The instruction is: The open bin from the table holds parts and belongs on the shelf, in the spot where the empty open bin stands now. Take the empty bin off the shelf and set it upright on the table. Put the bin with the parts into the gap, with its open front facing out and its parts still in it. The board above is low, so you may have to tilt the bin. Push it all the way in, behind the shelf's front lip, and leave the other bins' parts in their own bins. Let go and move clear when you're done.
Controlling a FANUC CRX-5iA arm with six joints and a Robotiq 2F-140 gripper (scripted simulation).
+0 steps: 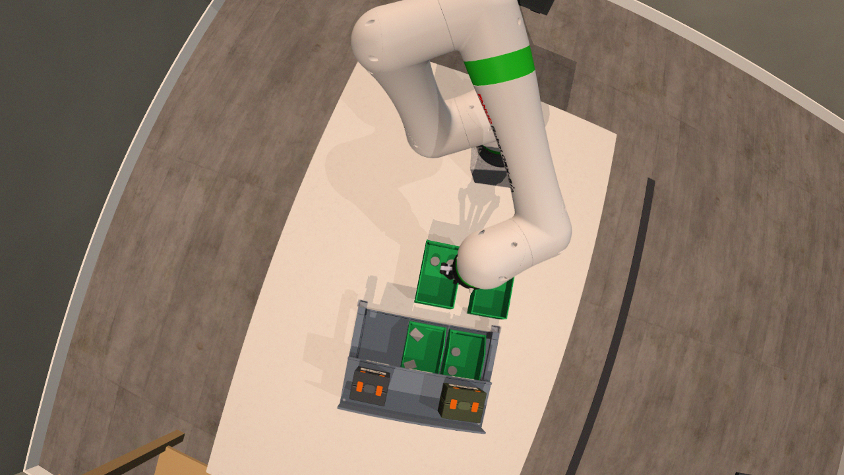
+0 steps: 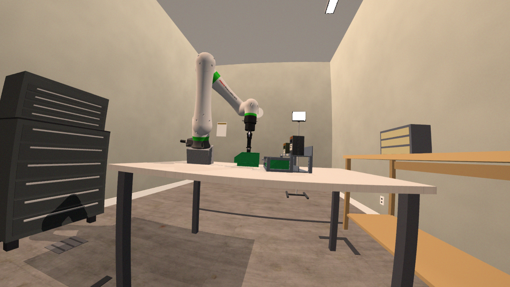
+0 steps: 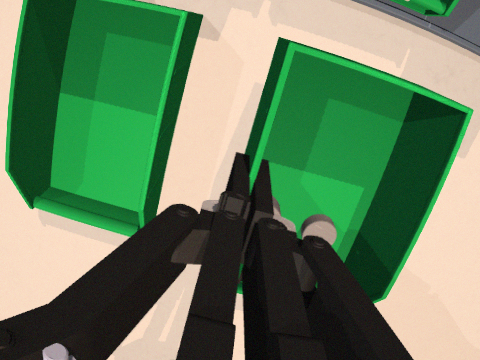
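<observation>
The grey cube is 180 mm ahead of my hand, 40 mm to the right of it and 90 mm below it. The rest, counted from my hand: grey shelf 250 mm ahead, 40 mm below.
</observation>
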